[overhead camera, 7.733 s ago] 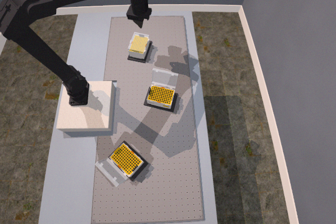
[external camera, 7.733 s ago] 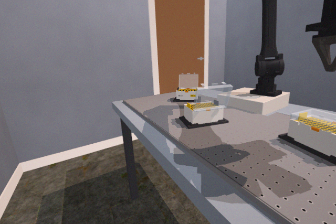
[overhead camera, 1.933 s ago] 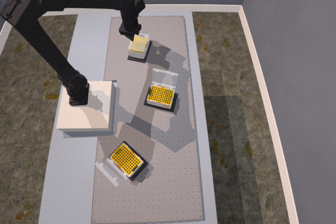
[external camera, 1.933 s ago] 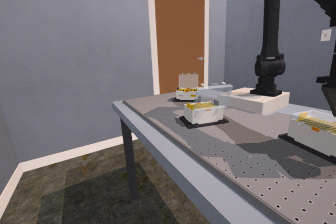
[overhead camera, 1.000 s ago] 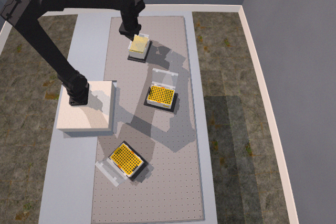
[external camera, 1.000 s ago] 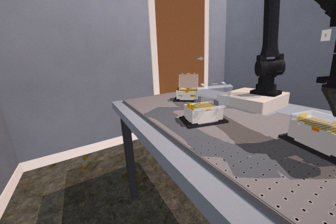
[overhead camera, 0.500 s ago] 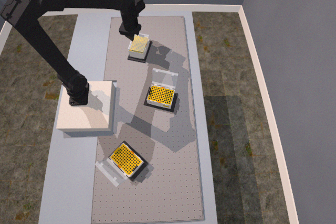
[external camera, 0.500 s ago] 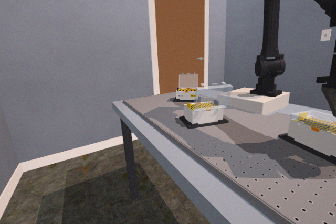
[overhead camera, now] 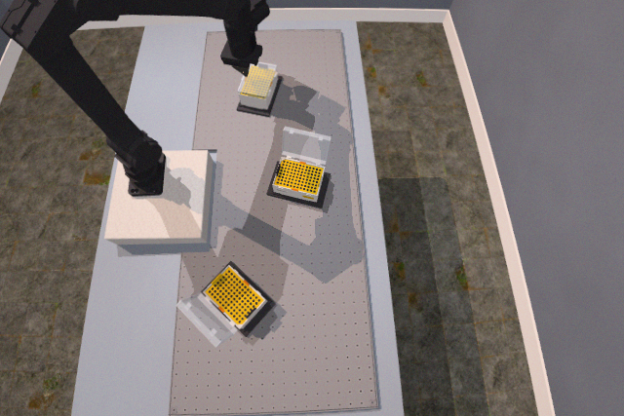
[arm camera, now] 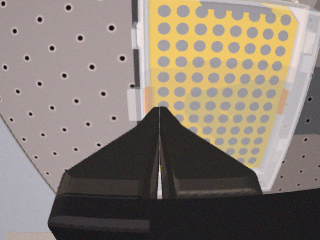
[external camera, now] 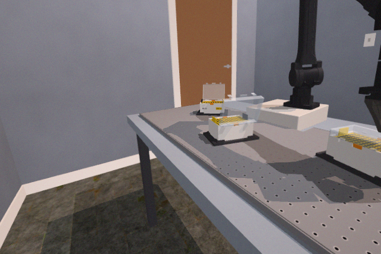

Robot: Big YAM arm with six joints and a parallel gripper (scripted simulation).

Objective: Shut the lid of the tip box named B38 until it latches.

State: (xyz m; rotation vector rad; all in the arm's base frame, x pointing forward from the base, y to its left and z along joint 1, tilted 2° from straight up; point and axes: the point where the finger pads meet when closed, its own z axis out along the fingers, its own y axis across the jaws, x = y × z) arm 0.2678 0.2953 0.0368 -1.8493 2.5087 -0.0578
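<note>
The yellow tip rack lies 3 cm ahead of my hand, 1 cm to the right of it and 2 cm below it. Also, from my hand: tip box 14 cm ahead, 32 cm to the right, 1 cm below; then clear lid 15 cm ahead, 27 cm to the right, 2 cm above.
</note>
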